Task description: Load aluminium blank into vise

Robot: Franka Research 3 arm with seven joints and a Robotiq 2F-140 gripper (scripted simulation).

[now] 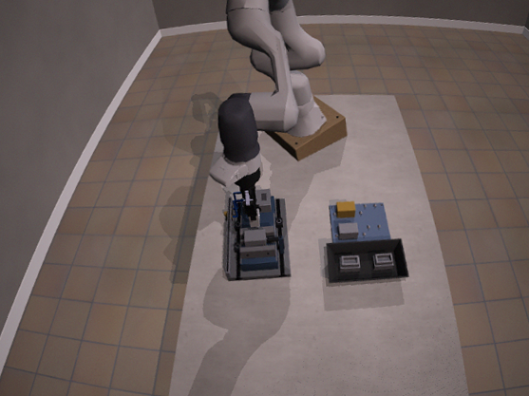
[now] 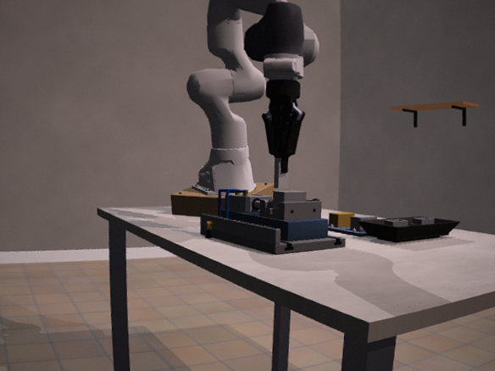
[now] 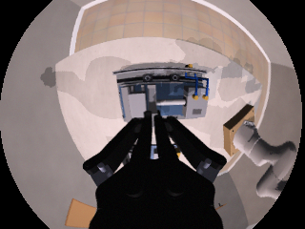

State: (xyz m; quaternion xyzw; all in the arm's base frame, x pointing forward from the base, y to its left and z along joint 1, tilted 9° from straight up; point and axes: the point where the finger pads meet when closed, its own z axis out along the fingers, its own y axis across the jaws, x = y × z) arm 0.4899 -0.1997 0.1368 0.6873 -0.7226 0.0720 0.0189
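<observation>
My gripper is now 120 mm above the dark rail, 90 mm to the left of it and 40 mm past it. Round my hand: brass blank 300 mm to the left, 130 mm below, 90 mm behind.
</observation>
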